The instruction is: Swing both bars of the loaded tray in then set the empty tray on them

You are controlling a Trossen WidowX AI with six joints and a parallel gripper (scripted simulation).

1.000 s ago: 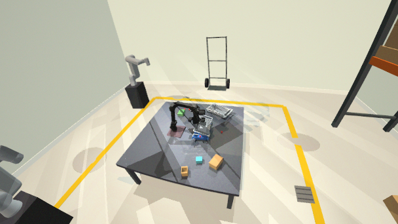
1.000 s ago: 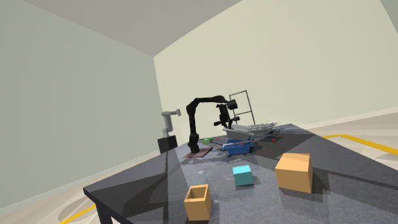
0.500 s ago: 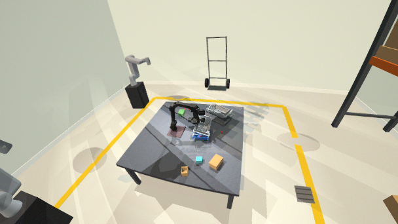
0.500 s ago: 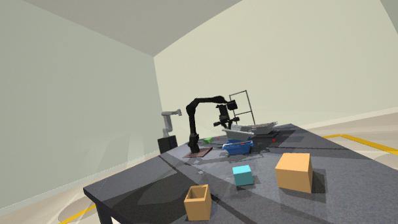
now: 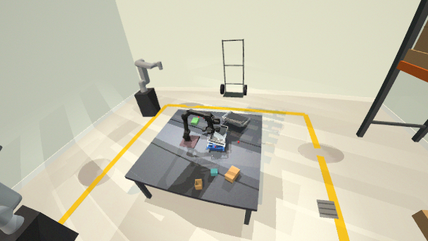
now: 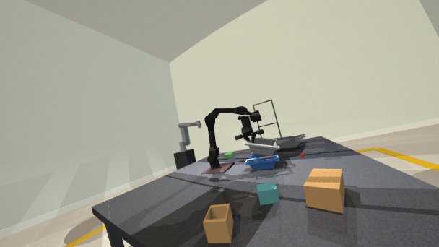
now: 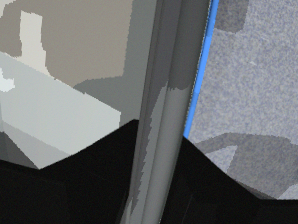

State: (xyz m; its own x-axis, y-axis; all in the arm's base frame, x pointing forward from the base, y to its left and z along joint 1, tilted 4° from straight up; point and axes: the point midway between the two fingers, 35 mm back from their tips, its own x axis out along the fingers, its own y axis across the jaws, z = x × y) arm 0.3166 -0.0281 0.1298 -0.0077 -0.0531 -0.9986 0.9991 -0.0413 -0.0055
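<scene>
My gripper tip is now 70 mm short of the grey tray and 10 mm below it. The rest, counted from my gripper tip: red block: 290 mm ahead, 110 mm below, 10 mm to the left; orange box: 430 mm to the right, 240 mm ahead, 80 mm below; teal cube: 410 mm to the right, 90 mm below, 70 mm ahead.
</scene>
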